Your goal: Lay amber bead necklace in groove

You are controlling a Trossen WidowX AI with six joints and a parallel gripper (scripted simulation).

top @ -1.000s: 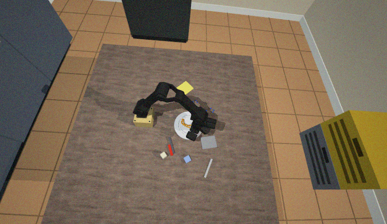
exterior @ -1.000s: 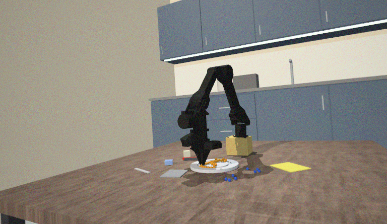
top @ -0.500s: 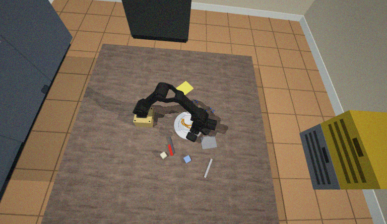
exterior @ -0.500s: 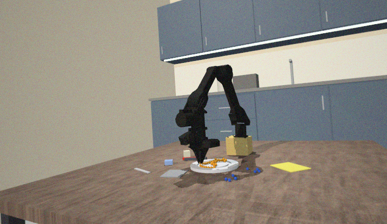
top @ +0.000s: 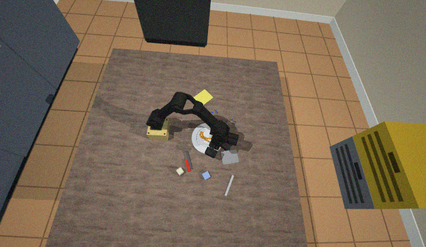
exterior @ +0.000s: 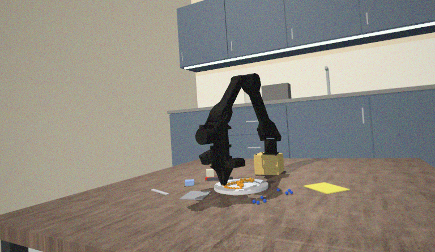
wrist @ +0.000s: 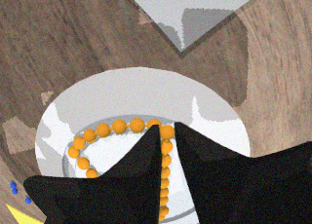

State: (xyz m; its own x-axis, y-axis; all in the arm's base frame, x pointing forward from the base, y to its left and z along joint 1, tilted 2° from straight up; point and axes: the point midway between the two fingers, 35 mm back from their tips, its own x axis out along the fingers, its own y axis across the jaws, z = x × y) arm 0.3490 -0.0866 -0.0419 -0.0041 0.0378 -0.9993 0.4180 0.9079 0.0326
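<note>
My gripper tip is now 90 mm short of the grey square tile, 60 mm to the left of it and 20 mm above it. The rest, counted from my gripper tip: red stick (160 mm behind, 110 mm to the right, 10 mm below); white stick (230 mm to the right, 80 mm ahead, 20 mm below); light blue cube (180 mm to the right, 50 mm behind, 10 mm below).
</note>
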